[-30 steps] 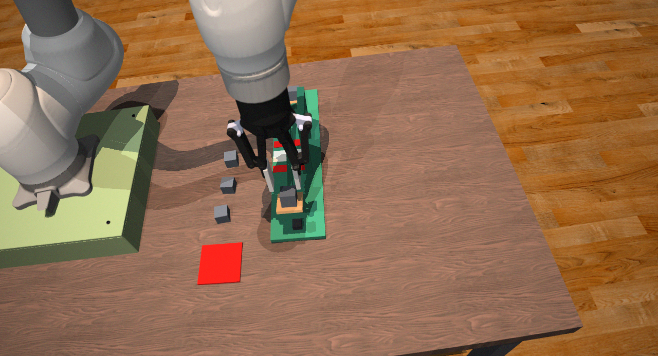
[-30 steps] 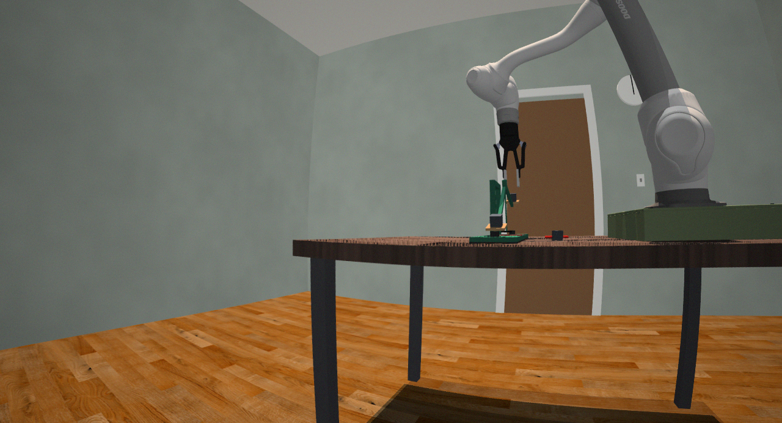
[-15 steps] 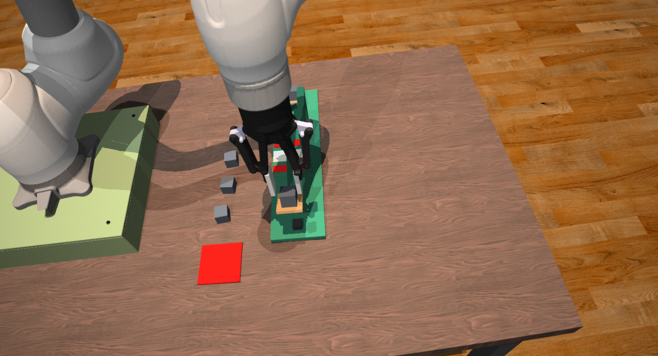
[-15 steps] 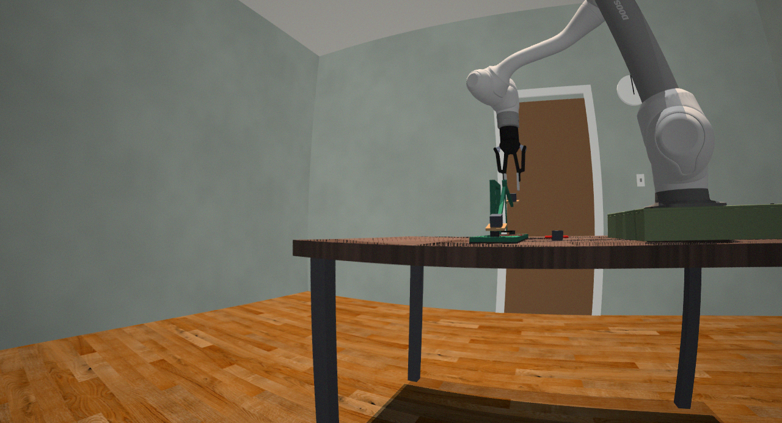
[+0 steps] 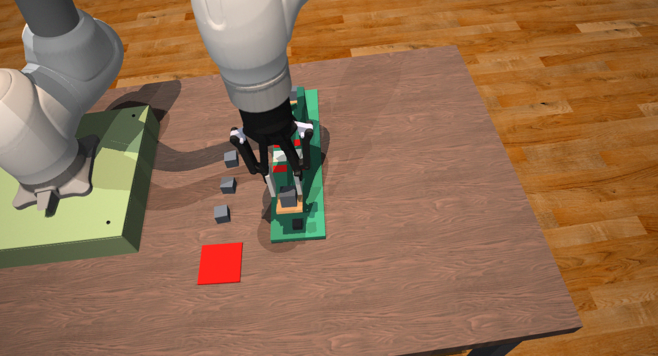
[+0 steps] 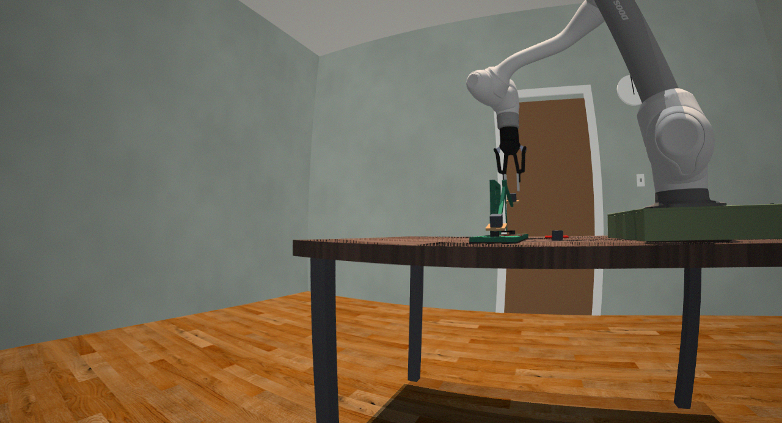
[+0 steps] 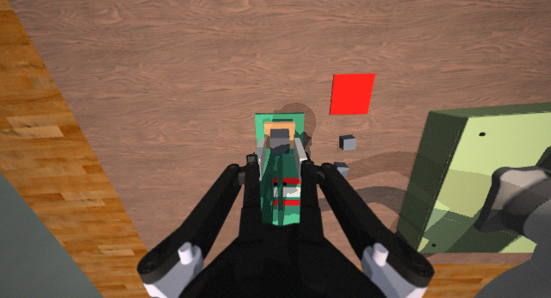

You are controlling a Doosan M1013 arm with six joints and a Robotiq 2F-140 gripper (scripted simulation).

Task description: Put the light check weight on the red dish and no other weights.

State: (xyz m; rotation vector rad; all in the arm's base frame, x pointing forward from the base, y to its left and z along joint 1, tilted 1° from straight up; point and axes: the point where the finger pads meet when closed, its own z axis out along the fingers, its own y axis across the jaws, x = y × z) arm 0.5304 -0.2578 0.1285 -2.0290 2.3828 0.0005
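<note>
The flat red dish is 18 cm behind my hand, 3 cm to the right of it and 21 cm below it. The rest, counted from my hand: green rocker balance: 3 cm ahead, 20 cm to the left, 12 cm below.
</note>
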